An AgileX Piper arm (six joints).
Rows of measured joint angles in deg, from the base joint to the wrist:
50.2 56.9 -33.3 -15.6 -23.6 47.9
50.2 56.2 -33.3 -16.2 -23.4 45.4
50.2 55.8 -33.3 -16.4 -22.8 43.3
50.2 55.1 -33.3 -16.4 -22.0 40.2
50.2 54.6 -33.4 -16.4 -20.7 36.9
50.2 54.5 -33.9 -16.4 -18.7 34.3
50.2 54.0 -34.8 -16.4 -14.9 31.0
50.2 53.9 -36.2 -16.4 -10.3 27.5
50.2 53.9 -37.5 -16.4 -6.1 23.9
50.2 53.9 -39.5 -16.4 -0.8 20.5
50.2 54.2 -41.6 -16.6 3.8 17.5
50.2 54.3 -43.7 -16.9 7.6 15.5
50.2 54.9 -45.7 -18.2 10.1 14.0
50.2 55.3 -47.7 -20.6 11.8 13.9
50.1 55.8 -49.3 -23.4 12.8 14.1
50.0 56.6 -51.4 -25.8 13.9 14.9
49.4 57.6 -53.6 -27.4 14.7 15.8
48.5 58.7 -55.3 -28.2 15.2 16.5
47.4 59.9 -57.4 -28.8 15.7 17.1
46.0 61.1 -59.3 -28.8 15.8 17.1
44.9 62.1 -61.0 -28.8 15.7 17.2
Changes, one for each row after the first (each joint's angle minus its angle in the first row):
0.0 -0.7 0.0 -0.6 0.2 -2.5
0.0 -1.1 0.0 -0.8 0.8 -4.6
0.0 -1.8 0.0 -0.8 1.6 -7.7
0.0 -2.3 -0.1 -0.8 2.9 -11.0
0.0 -2.4 -0.6 -0.8 4.9 -13.6
0.0 -2.9 -1.5 -0.8 8.7 -16.9
0.0 -3.0 -2.9 -0.8 13.3 -20.4
0.0 -3.0 -4.2 -0.8 17.5 -24.0
0.0 -3.0 -6.2 -0.8 22.8 -27.4
0.0 -2.7 -8.3 -1.0 27.4 -30.4
0.0 -2.6 -10.4 -1.3 31.2 -32.4
0.0 -2.0 -12.4 -2.6 33.7 -33.9
0.0 -1.6 -14.4 -5.0 35.4 -34.0
-0.1 -1.1 -16.0 -7.8 36.4 -33.8
-0.2 -0.3 -18.1 -10.2 37.5 -33.0
-0.8 0.7 -20.3 -11.8 38.3 -32.1
-1.7 1.8 -22.0 -12.6 38.8 -31.4
-2.8 3.0 -24.1 -13.2 39.3 -30.8
-4.2 4.2 -26.0 -13.2 39.4 -30.8
-5.3 5.2 -27.7 -13.2 39.3 -30.7

